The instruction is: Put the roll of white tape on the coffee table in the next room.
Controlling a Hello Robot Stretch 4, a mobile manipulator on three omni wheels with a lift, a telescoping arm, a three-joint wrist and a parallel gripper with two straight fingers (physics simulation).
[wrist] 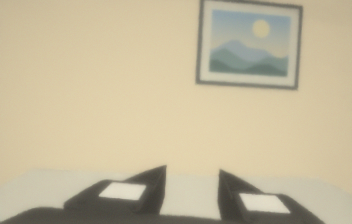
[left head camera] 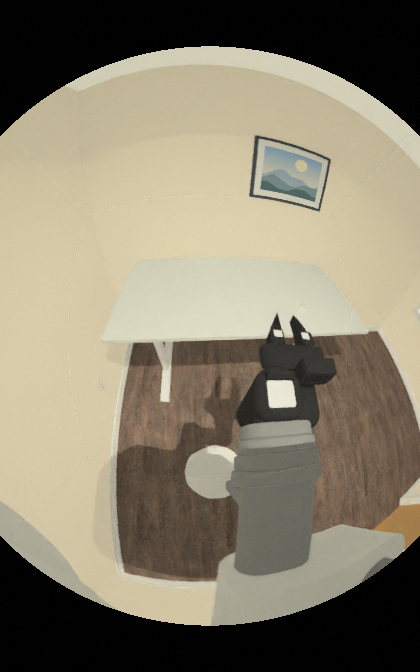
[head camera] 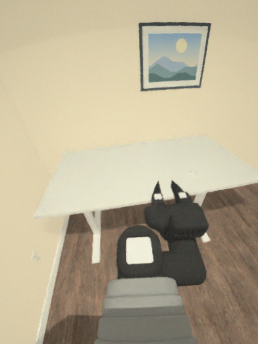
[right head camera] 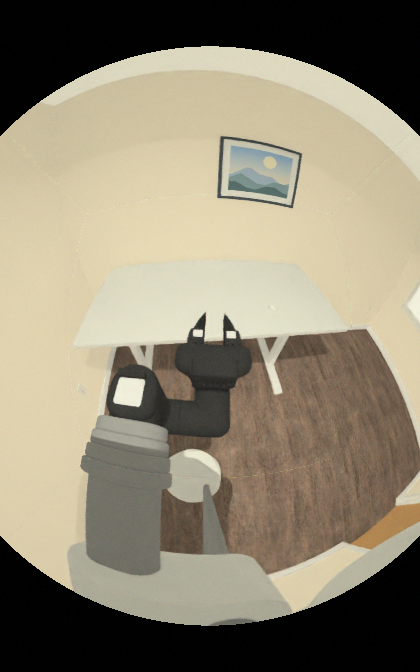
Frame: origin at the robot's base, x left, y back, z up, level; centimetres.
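Where they show: gripper, fingertip midpoint: (wrist: 191, 183) (head camera: 164, 183).
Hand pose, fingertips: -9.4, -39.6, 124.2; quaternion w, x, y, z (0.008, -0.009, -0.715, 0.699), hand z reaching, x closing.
After its pixels a point has its place, as x, y, z.
A small, faint whitish thing, probably the roll of white tape (head camera: 192, 172) {-41.4, -80.8, 93.5} (left head camera: 303, 308) (right head camera: 272, 307), lies on the right part of a white table (head camera: 110, 175) {16.9, -85.2, 92.3} (left head camera: 200, 300) (right head camera: 150, 300). It is too pale and small to make out well, and I cannot pick it out in the wrist view. My gripper (head camera: 165, 182) {-9.4, -39.6, 124.2} (left head camera: 285, 316) (right head camera: 215, 315) (wrist: 191, 183) {-9.4, -39.6, 124.2} is open and empty, with its fingers pointing toward the wall near the table's front edge, to the left of the whitish thing. The coffee table does not show in these views.
A framed mountain picture (head camera: 175, 57) {-39.6, -140.3, 162.4} (left head camera: 290, 173) (right head camera: 260, 171) (wrist: 250, 45) {-38.6, -140.2, 160.8} hangs on the wall behind the table. White table legs (head camera: 96, 240) (left head camera: 165, 375) (right head camera: 271, 370) stand under it. A side wall is close on the left. An orange-brown floor patch (left head camera: 402, 525) (right head camera: 390, 525) shows at the lower right.
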